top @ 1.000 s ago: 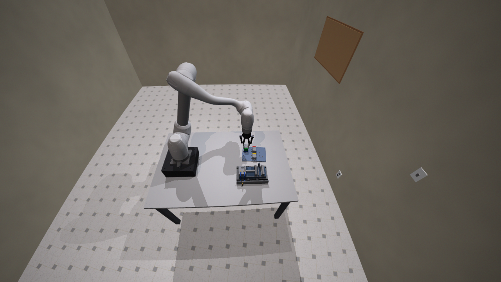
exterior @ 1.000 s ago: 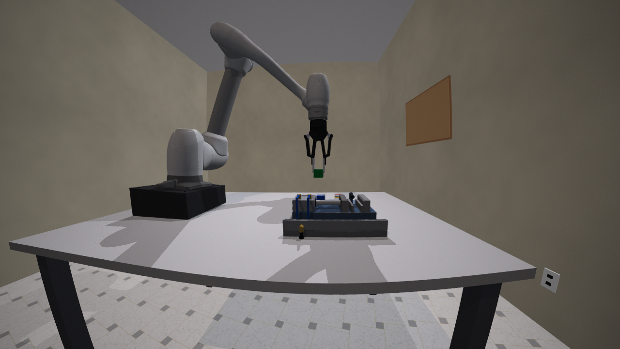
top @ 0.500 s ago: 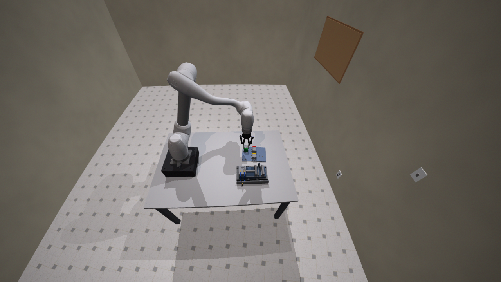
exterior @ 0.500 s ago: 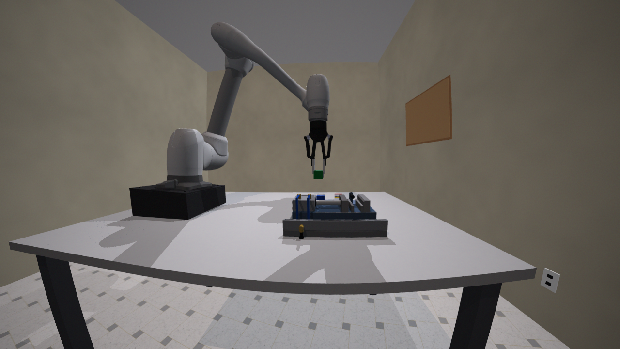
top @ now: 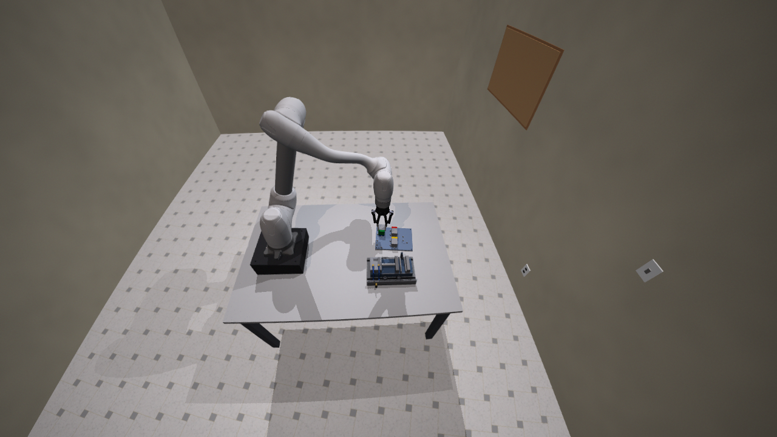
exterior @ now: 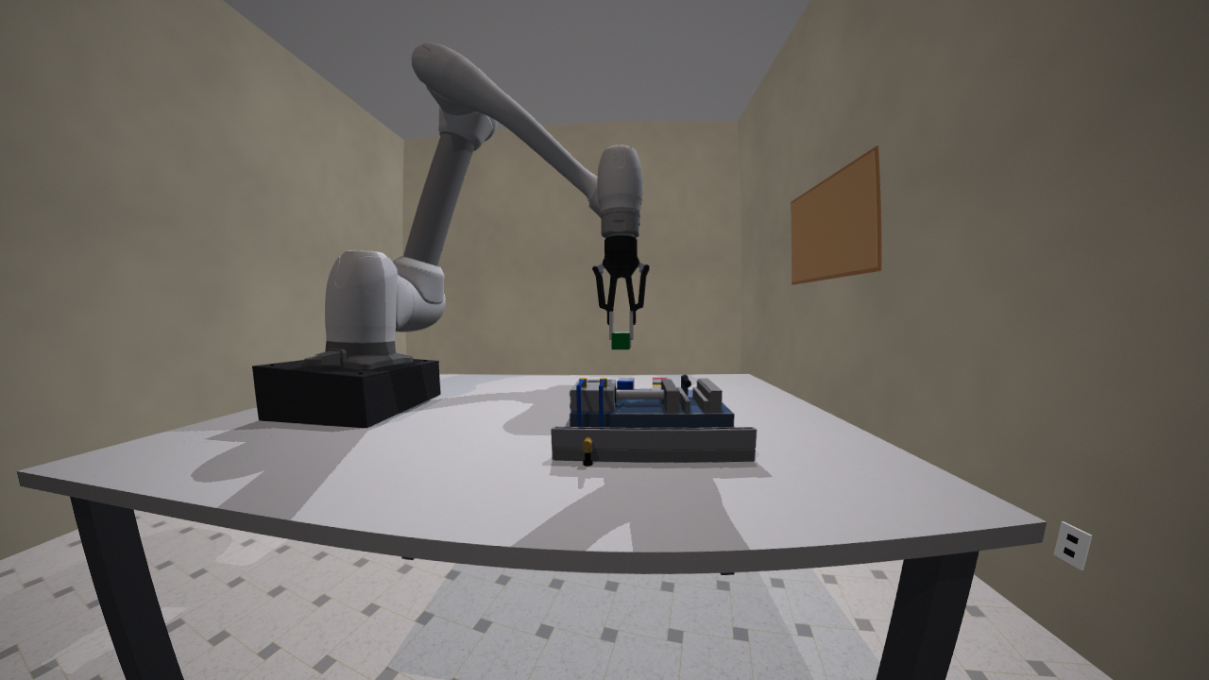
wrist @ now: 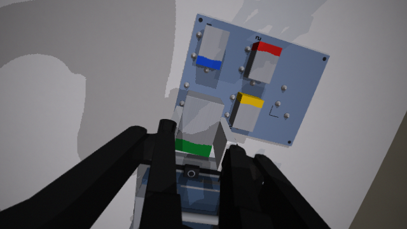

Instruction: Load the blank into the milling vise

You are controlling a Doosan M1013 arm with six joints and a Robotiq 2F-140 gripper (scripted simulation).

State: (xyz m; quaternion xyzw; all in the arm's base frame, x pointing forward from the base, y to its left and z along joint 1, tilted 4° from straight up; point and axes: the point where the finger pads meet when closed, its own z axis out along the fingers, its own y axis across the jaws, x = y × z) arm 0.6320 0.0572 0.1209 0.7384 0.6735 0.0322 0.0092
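Now: hand 30 mm above the green-ended blank. The rest, counted from my hand: blue-ended blank: 160 mm below, 90 mm to the left, 10 mm ahead; then blank with yellow end: 160 mm below, 90 mm ahead, 10 mm to the right; then blank with red end: 160 mm below, 100 mm ahead, 80 mm to the left.
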